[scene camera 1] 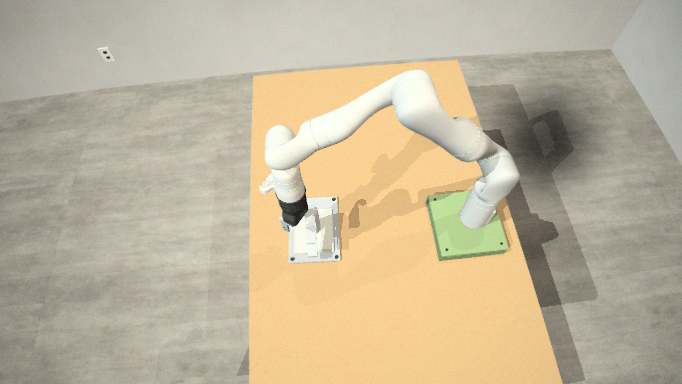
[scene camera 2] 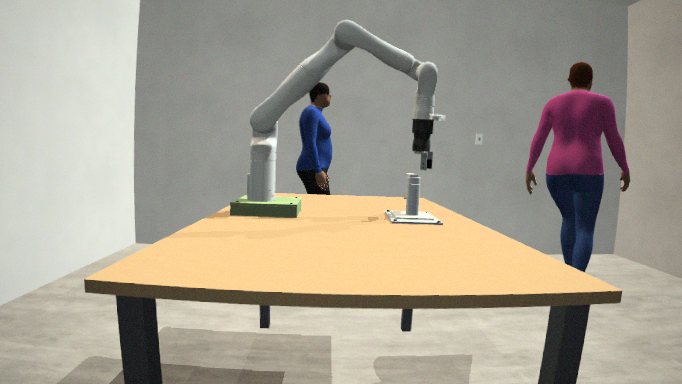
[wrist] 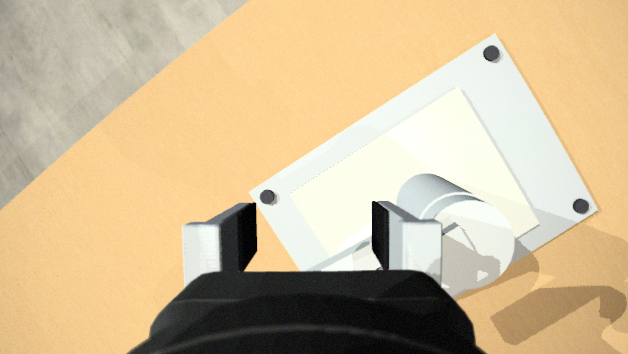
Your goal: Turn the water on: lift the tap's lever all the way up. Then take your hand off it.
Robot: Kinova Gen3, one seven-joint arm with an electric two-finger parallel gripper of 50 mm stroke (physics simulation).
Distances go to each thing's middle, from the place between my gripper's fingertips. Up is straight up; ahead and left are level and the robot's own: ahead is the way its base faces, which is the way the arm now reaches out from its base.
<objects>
The lever (wrist: pixel 477 239) lies 60 mm behind my hand, 10 mm to the right of it and 40 mm below it. The rest, counted from my hand: pale base plate (scene camera 1: pixel 321 202) 50 mm behind, 60 mm to the right, 170 mm below.
</objects>
